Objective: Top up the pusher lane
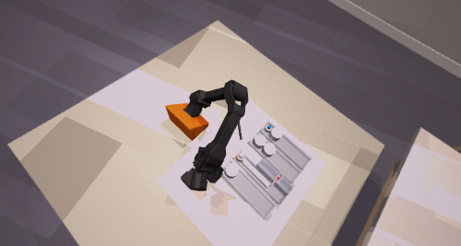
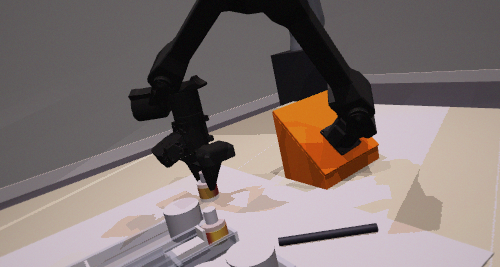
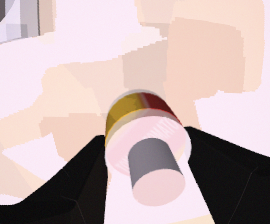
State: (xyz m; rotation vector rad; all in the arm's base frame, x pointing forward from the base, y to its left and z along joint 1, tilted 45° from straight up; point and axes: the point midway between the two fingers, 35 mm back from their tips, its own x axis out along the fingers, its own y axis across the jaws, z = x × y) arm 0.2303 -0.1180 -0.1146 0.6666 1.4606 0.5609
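My gripper tip is now 240 mm short of the lane rack, 180 mm to the right of it and 10 mm above it. Also, from my gripper tip: black rod (290 mm to the left, 20 mm below, 10 mm behind).
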